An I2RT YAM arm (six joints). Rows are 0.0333 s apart.
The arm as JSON. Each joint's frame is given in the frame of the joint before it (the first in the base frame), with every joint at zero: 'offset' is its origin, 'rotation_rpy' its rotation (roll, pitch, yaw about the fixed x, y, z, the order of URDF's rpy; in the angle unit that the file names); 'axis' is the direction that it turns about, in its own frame. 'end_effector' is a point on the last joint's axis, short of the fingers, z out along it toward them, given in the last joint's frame.
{
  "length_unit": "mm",
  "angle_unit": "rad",
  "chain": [
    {
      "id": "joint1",
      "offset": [
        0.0,
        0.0,
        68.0
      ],
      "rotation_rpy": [
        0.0,
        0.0,
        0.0
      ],
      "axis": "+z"
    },
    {
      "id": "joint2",
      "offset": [
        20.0,
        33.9,
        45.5
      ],
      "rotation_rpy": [
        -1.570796,
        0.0,
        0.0
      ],
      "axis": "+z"
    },
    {
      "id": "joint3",
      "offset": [
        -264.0,
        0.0,
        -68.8
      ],
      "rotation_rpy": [
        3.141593,
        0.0,
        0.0
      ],
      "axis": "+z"
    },
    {
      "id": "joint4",
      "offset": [
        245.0,
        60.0,
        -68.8
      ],
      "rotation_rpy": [
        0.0,
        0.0,
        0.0
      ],
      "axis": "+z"
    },
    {
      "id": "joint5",
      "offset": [
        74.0,
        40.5,
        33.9
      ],
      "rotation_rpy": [
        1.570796,
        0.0,
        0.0
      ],
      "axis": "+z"
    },
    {
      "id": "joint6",
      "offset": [
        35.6,
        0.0,
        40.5
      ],
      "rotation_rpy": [
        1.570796,
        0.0,
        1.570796
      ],
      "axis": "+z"
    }
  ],
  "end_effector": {
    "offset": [
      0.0,
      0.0,
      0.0
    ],
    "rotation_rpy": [
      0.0,
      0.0,
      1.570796
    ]
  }
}
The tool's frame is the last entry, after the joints.
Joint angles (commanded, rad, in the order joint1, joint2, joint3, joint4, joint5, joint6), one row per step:
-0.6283 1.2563 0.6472 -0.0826 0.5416 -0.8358
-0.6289 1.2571 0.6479 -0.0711 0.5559 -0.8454
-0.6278 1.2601 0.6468 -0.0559 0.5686 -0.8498
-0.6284 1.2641 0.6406 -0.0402 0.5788 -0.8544
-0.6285 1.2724 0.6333 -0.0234 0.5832 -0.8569
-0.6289 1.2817 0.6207 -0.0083 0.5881 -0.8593
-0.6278 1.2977 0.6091 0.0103 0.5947 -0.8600
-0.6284 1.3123 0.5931 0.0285 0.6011 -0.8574
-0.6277 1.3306 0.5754 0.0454 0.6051 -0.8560
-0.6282 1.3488 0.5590 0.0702 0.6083 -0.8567
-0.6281 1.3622 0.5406 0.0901 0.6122 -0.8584
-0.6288 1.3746 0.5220 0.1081 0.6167 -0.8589
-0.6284 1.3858 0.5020 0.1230 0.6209 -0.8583
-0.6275 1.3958 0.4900 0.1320 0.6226 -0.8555
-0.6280 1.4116 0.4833 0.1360 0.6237 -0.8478
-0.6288 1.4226 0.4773 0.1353 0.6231 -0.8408
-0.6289 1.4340 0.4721 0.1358 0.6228 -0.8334
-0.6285 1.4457 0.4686 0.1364 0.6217 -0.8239
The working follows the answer.
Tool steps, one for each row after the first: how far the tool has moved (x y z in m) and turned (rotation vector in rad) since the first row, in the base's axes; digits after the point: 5 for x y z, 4 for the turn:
0.00024 -0.00090 0.00113 -0.0162 0.0039 -0.0065
0.00094 -0.00153 0.00146 -0.0301 0.0032 -0.0130
0.00087 -0.00205 -0.00004 -0.0394 0.0063 -0.0192
0.00126 -0.00253 -0.00287 -0.0429 0.0090 -0.0214
0.00081 -0.00251 -0.00772 -0.0419 0.0183 -0.0243
0.00124 -0.00271 -0.01351 -0.0402 0.0287 -0.0277
0.00051 -0.00260 -0.02031 -0.0357 0.0392 -0.0344
-0.00024 -0.00199 -0.02856 -0.0266 0.0552 -0.0370
-0.00075 -0.00189 -0.03570 -0.0227 0.0650 -0.0393
-0.00219 -0.00095 -0.04258 -0.0183 0.0777 -0.0409
-0.00413 0.00008 -0.04932 -0.0133 0.0905 -0.0443
-0.00651 0.00178 -0.05629 -0.0061 0.1051 -0.0469
-0.00779 0.00293 -0.06116 0.0008 0.1142 -0.0484
-0.00854 0.00328 -0.06623 0.0121 0.1237 -0.0535
-0.00961 0.00384 -0.07035 0.0237 0.1324 -0.0573
-0.01041 0.00440 -0.07422 0.0342 0.1396 -0.0609
-0.01080 0.00484 -0.07770 0.0445 0.1436 -0.0649

Tool pose at each row, in the base's axes (x y z in m, rotation vector in rad; rounded; the steps above come from the unrounded poses):
0.19478 -0.16419 0.20693 0.0661 2.5352 -1.3096
0.19502 -0.16510 0.20806 0.0685 2.5293 -1.3339
0.19572 -0.16573 0.20839 0.0744 2.5211 -1.3535
0.19564 -0.16624 0.20690 0.0784 2.5189 -1.3687
0.19604 -0.16672 0.20406 0.0789 2.5194 -1.3748
0.19559 -0.16670 0.19921 0.0767 2.5286 -1.3781
0.19602 -0.16691 0.19342 0.0749 2.5394 -1.3811
0.19529 -0.16680 0.18662 0.0777 2.5530 -1.3819
0.19454 -0.16618 0.17837 0.0726 2.5734 -1.3771
0.19403 -0.16608 0.17123 0.0700 2.5850 -1.3767
0.19259 -0.16514 0.16435 0.0648 2.5990 -1.3762
0.19065 -0.16411 0.15761 0.0619 2.6142 -1.3757
0.18827 -0.16241 0.15064 0.0572 2.6320 -1.3727
0.18698 -0.16126 0.14577 0.0546 2.6448 -1.3675
0.18624 -0.16091 0.14071 0.0574 2.6620 -1.3580
0.18516 -0.16035 0.13659 0.0591 2.6783 -1.3472
0.18437 -0.15980 0.13271 0.0614 2.6926 -1.3372
0.18398 -0.15935 0.12923 0.0662 2.7042 -1.3263

